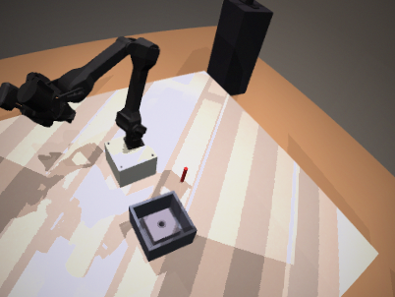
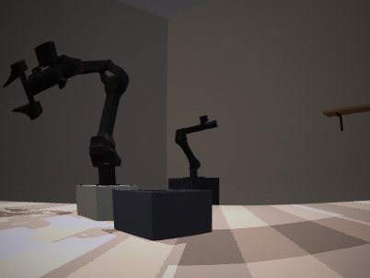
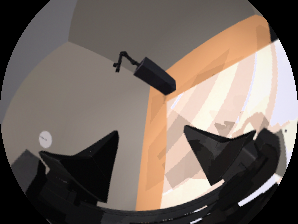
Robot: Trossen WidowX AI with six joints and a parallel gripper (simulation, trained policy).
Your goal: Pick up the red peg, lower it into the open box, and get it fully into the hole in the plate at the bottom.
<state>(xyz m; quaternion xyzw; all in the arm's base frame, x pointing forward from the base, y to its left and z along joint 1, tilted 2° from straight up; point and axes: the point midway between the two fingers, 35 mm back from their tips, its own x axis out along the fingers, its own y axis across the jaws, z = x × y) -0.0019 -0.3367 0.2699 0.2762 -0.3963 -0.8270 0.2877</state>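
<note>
My gripper tip is 51 cm to the right of the red peg, 31 cm above it and 19 cm short of it. Also, from my gripper tip: dark box (36 cm ahead, 35 cm to the left, 32 cm below); grey plate (36 cm ahead, 35 cm to the left, 30 cm below).
</note>
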